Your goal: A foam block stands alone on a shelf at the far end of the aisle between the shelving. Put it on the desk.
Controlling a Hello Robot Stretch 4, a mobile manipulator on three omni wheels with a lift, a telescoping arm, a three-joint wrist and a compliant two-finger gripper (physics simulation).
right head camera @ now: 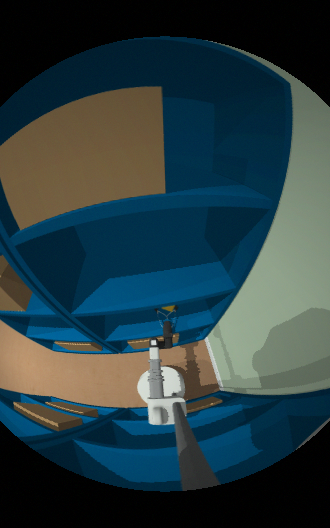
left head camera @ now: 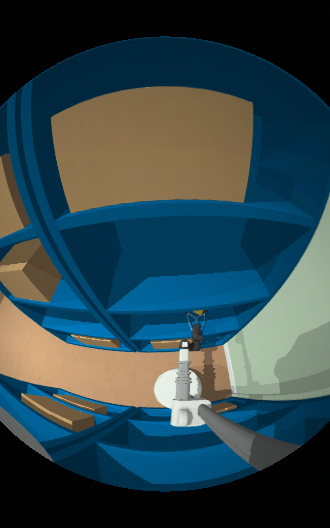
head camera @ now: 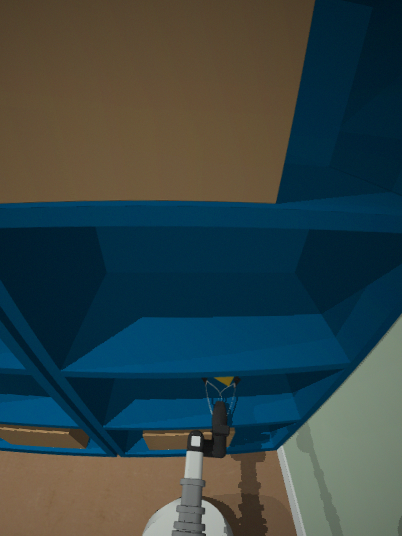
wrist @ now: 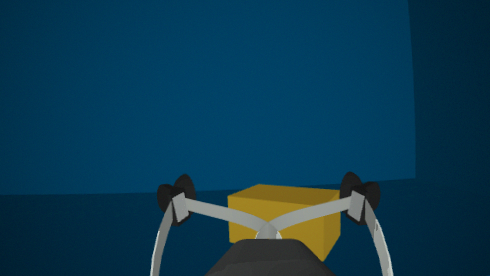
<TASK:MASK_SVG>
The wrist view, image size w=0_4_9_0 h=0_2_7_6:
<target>gripper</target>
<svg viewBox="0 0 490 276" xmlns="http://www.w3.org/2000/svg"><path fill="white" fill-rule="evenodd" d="M380 187L377 182L368 181L362 184L362 181L355 173L347 172L340 186L339 200L295 210L267 222L257 216L239 210L196 201L194 184L187 174L183 174L175 181L174 186L162 184L159 185L157 190L158 205L165 214L157 234L150 276L159 276L162 253L170 227L180 226L191 218L194 212L237 223L258 232L255 239L242 239L234 243L204 276L336 276L303 242L296 239L282 239L278 231L304 221L340 211L346 214L346 217L358 226L368 225L379 256L383 276L393 276L391 259L384 235L373 212L380 201Z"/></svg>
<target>yellow foam block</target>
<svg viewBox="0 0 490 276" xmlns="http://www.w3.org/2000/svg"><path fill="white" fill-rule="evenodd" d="M229 221L230 242L236 243L242 239L255 239L257 231ZM340 212L304 221L278 232L282 239L296 239L303 242L321 261L324 261L340 236ZM228 208L252 214L269 222L276 217L295 210L339 200L340 190L258 184L229 195Z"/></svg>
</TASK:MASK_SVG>
